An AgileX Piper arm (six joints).
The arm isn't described. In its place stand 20 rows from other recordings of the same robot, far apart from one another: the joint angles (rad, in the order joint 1, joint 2, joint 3, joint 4, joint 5, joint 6), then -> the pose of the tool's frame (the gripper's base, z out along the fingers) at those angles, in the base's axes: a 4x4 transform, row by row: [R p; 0 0 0 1], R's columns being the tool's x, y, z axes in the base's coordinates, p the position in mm.
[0.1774 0.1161 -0.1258 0.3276 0.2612 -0.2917] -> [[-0.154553, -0.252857, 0.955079, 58.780], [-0.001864, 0.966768, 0.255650, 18.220], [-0.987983, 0.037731, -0.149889, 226.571], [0, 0, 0, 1]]
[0.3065 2.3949 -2.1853 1.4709 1.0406 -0.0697] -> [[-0.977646, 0.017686, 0.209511, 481.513], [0.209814, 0.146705, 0.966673, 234.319], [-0.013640, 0.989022, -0.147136, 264.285], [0, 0, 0, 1]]
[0.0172 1.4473 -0.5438 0.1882 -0.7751 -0.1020] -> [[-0.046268, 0.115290, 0.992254, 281.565], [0.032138, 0.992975, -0.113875, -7.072], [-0.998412, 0.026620, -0.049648, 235.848], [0, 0, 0, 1]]
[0.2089 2.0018 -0.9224 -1.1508 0.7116 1.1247] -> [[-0.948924, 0.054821, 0.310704, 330.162], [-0.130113, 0.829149, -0.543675, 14.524], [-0.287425, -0.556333, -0.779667, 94.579], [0, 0, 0, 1]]
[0.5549 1.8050 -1.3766 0.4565 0.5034 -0.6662] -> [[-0.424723, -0.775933, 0.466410, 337.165], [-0.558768, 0.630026, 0.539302, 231.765], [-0.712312, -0.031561, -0.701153, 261.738], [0, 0, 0, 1]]
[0.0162 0.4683 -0.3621 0.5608 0.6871 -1.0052] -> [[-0.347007, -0.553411, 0.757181, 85.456], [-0.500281, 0.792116, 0.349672, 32.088], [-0.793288, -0.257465, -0.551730, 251.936], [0, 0, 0, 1]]
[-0.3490 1.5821 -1.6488 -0.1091 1.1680 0.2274] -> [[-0.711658, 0.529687, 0.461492, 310.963], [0.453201, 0.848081, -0.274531, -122.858], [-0.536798, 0.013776, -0.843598, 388.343], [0, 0, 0, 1]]
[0.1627 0.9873 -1.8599 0.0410 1.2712 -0.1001] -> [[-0.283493, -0.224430, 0.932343, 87.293], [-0.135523, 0.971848, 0.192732, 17.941], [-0.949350, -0.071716, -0.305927, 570.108], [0, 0, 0, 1]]
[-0.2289 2.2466 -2.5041 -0.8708 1.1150 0.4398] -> [[-0.560000, 0.703236, 0.438017, 463.853], [0.099309, 0.581856, -0.807206, -172.239], [-0.822519, -0.408536, -0.395677, 388.593], [0, 0, 0, 1]]
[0.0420 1.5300 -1.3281 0.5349 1.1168 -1.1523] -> [[-0.404100, -0.854018, 0.327652, 308.256], [-0.712820, 0.518487, 0.472292, 54.680], [-0.573229, -0.042704, -0.818282, 325.421], [0, 0, 0, 1]]
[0.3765 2.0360 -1.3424 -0.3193 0.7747 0.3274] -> [[-0.934300, -0.227056, 0.274826, 378.180], [-0.269467, 0.954538, -0.127458, 128.031], [-0.233391, -0.193140, -0.953009, 146.503], [0, 0, 0, 1]]
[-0.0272 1.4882 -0.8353 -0.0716 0.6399 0.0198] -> [[-0.934205, 0.007294, 0.356662, 271.024], [-0.012223, 0.998549, -0.052436, -11.262], [-0.356527, -0.053346, -0.932761, 206.900], [0, 0, 0, 1]]
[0.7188 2.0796 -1.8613 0.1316 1.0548 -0.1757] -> [[-0.616509, -0.759333, 0.208158, 337.113], [-0.684960, 0.647625, 0.333783, 308.757], [-0.388261, 0.063200, -0.919380, 256.172], [0, 0, 0, 1]]
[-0.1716 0.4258 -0.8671 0.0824 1.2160 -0.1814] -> [[-0.634122, 0.015135, 0.773085, 35.094], [-0.044035, 0.997479, -0.055648, 1.046], [-0.771978, -0.069331, -0.631857, 362.739], [0, 0, 0, 1]]
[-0.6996 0.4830 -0.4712 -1.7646 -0.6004 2.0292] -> [[-0.016470, 0.119058, 0.992751, 102.750], [0.256418, 0.960183, -0.110898, -20.536], [-0.966426, 0.252733, -0.046343, 324.951], [0, 0, 0, 1]]
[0.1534 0.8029 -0.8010 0.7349 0.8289 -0.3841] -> [[-0.634407, -0.439575, 0.635847, 136.509], [0.045637, 0.799837, 0.598479, 66.622], [-0.771651, 0.408697, -0.487361, 351.895], [0, 0, 0, 1]]
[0.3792 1.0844 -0.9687 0.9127 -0.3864 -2.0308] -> [[0.155839, 0.148269, 0.976591, 231.378], [-0.878064, 0.473659, 0.068204, 62.994], [-0.452458, -0.868138, 0.204004, 424.096], [0, 0, 0, 1]]
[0.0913 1.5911 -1.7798 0.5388 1.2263 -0.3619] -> [[-0.707699, -0.500430, 0.498731, 323.839], [-0.207215, 0.821878, 0.530640, 73.782], [-0.675444, 0.272189, -0.685338, 431.655], [0, 0, 0, 1]]
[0.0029 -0.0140 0.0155 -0.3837 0.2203 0.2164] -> [[-0.129654, 0.058560, 0.989829, 55.108], [-0.158061, 0.984269, -0.078935, -7.284], [-0.978880, -0.166687, -0.118359, 190.256], [0, 0, 0, 1]]
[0.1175 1.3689 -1.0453 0.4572 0.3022 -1.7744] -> [[0.110843, -0.524413, 0.844218, 305.365], [-0.957580, 0.170998, 0.231948, 48.085], [-0.265996, -0.834117, -0.483214, 326.084], [0, 0, 0, 1]]
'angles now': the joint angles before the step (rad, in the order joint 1, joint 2, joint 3, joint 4, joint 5, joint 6). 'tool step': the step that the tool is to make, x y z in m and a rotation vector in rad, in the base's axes. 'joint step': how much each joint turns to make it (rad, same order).
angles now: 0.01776, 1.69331, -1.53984, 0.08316, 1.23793, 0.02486
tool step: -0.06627, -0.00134, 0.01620, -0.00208, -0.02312, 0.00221
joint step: 0.00000, -0.24169, 0.21698, -0.00194, 0.00180, -0.00205
